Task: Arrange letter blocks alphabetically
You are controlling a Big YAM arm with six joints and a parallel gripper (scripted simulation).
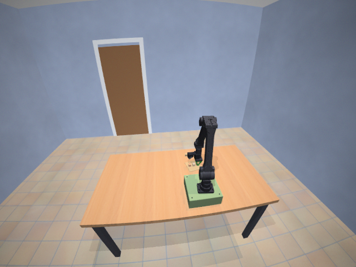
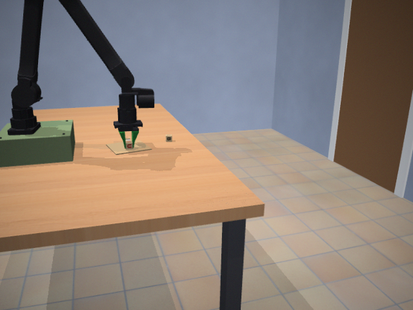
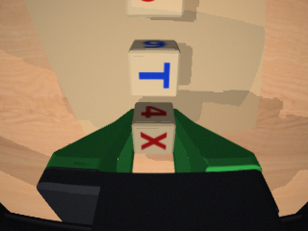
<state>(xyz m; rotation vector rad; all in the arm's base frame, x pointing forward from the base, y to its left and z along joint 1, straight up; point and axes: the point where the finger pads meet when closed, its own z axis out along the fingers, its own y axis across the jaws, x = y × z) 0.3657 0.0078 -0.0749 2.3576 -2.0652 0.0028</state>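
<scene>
My gripper is now 4 cm to the right of the tan mat and 2 cm above it.
</scene>
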